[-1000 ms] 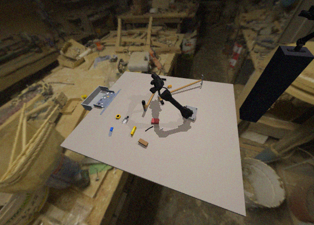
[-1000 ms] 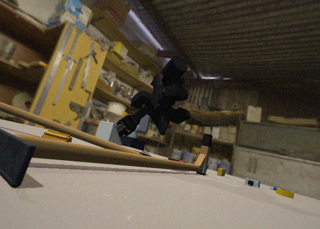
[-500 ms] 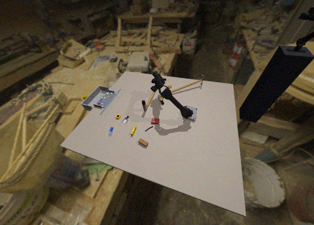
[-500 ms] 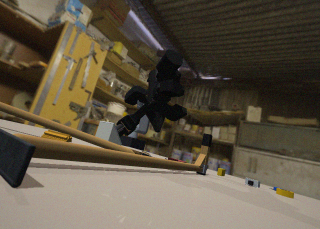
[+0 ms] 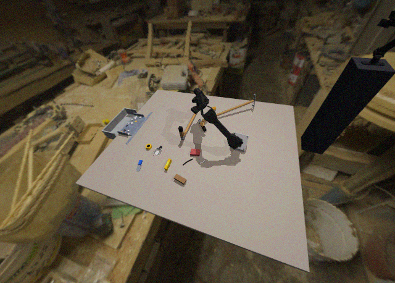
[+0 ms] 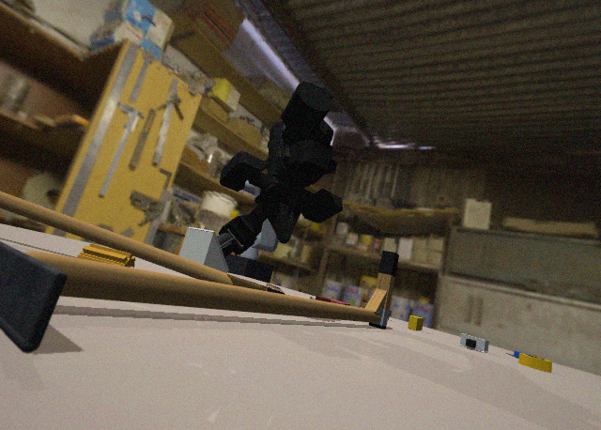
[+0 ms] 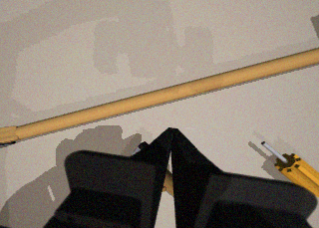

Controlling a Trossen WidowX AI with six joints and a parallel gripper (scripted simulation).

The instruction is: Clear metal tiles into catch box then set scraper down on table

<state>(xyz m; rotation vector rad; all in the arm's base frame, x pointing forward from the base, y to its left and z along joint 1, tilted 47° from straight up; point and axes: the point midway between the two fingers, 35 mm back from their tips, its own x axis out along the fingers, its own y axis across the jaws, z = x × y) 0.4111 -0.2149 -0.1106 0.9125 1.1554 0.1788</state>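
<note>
Right now my gripper tip is 5 cm short of the long scraper, 3 cm above it and 1 cm to the right of it. Round my gripper tip: orange piece 16 cm to the right, 9 cm behind, 8 cm below; then red block 40 cm to the left, 13 cm behind, 8 cm below; then silver clip 47 cm to the left, 17 cm ahead, 9 cm below.
</note>
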